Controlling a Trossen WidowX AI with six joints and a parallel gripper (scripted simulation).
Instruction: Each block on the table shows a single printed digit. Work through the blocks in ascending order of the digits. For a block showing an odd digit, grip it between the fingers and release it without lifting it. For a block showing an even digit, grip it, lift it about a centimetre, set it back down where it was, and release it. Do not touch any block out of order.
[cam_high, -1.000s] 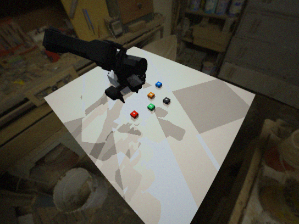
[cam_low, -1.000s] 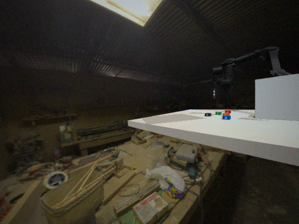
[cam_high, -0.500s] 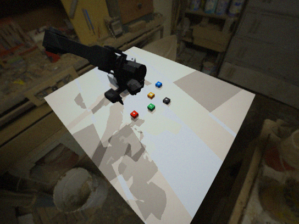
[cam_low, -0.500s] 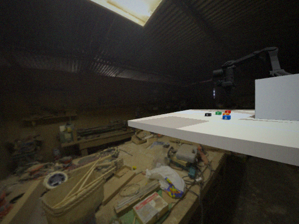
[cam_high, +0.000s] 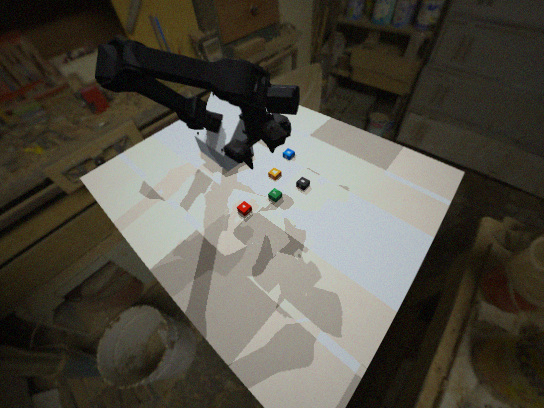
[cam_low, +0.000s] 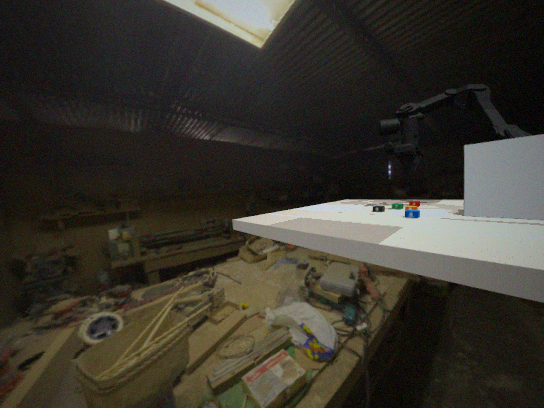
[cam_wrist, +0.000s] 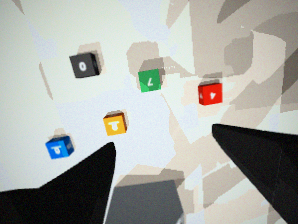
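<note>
The black block lies 9 cm ahead of my gripper tip, 9 cm to the left of it and 12 cm below it. Round my gripper tip: orange block: 1 cm behind, 7 cm to the left, 12 cm below; then green block: 4 cm ahead, 12 cm below; then red block: 10 cm to the right, 12 cm below.
</note>
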